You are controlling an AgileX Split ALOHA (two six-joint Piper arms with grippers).
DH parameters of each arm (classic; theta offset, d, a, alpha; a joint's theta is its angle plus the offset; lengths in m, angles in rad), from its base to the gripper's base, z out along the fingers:
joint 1: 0 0.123 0 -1.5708
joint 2: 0.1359 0 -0.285 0
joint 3: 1.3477 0 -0.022 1.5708
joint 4: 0 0.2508 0 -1.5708
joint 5: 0 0 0.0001 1.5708
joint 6: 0 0.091 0 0
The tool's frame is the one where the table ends.
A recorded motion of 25 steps. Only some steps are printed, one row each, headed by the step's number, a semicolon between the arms.
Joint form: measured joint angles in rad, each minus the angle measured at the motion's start. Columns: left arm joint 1, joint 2, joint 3, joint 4, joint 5, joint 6; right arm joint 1, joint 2, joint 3, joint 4, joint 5, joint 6.
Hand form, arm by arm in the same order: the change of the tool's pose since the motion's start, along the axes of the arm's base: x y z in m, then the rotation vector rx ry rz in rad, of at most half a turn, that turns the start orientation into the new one. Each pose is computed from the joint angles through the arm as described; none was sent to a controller.
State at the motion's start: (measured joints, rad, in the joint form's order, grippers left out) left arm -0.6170 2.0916 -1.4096 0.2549 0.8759 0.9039; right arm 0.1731 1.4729 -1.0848 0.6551 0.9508 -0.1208
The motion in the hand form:
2: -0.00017 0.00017 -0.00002 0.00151 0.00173 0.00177; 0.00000 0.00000 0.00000 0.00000 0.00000 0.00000
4: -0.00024 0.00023 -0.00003 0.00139 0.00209 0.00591; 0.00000 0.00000 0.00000 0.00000 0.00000 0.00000
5: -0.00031 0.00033 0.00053 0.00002 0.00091 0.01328; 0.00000 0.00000 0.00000 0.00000 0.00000 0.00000
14: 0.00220 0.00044 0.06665 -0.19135 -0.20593 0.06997; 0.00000 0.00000 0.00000 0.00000 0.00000 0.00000
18: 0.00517 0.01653 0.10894 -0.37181 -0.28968 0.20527; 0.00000 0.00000 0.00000 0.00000 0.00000 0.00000
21: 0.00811 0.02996 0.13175 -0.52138 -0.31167 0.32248; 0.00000 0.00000 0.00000 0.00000 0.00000 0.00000
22: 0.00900 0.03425 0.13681 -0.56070 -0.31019 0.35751; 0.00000 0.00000 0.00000 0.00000 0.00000 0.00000
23: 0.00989 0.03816 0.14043 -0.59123 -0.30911 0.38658; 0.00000 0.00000 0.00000 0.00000 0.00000 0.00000
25: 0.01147 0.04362 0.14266 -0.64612 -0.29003 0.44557; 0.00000 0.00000 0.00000 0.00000 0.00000 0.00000
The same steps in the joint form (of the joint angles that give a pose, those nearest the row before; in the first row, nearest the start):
2: 0.0000 0.0000 0.0000 0.0000 0.0026 -0.0013; 0.0000 0.0000 0.0000 0.0000 0.0000 0.0000
4: 0.0000 0.0000 0.0000 0.0000 0.0036 -0.0053; 0.0000 0.0000 0.0000 0.0000 0.0000 0.0000
5: 0.0000 -0.0014 0.0000 0.0003 0.0048 -0.0128; 0.0000 0.0000 0.0000 0.0000 0.0000 0.0000
14: 0.0088 -0.1592 0.0000 -0.0046 -0.1070 -0.0861; 0.0000 0.0000 0.0000 0.0000 0.0000 0.0000
18: 0.0626 -0.2608 0.0000 -0.1004 -0.1704 -0.1373; 0.0000 0.0000 0.0000 0.0000 0.0000 0.0000
21: 0.1145 -0.3140 0.0000 -0.2285 -0.2155 -0.1506; 0.0000 0.0000 0.0000 0.0000 0.0000 0.0000
22: 0.1311 -0.3258 0.0000 -0.2704 -0.2227 -0.1504; 0.0000 0.0000 0.0000 0.0000 0.0000 0.0000
23: 0.1455 -0.3348 0.0011 -0.3035 -0.2289 -0.1504; 0.0000 0.0000 0.0000 0.0000 0.0000 0.0000
25: 0.1695 -0.3425 0.0062 -0.3751 -0.2371 -0.1504; 0.0000 0.0000 0.0000 0.0000 0.0000 0.0000

